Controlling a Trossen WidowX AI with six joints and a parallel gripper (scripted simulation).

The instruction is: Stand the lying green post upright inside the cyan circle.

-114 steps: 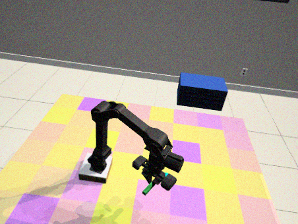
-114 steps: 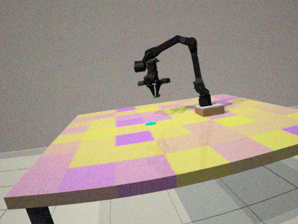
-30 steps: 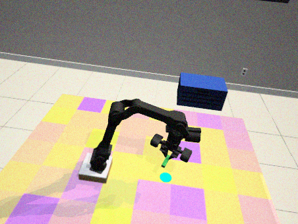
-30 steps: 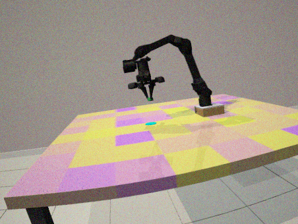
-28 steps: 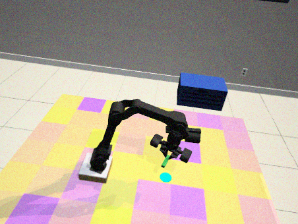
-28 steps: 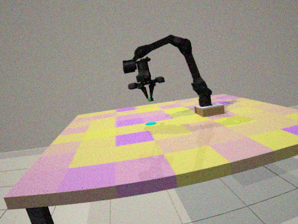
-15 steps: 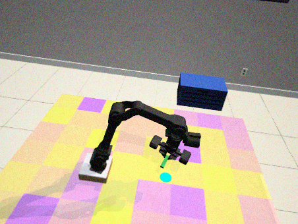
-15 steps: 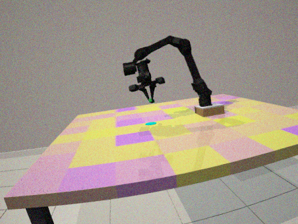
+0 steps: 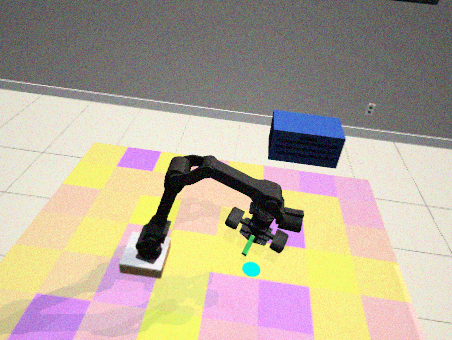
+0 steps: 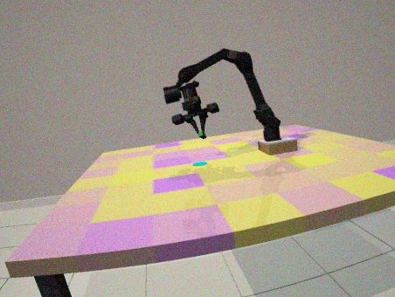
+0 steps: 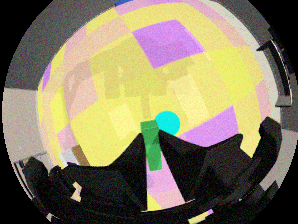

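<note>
Now: the cyan circle 20 mm ahead of my gripper tip, 10 mm to the right of it and 120 mm below it. Round my gripper tip: green post 20 mm to the right, 10 mm below.
</note>
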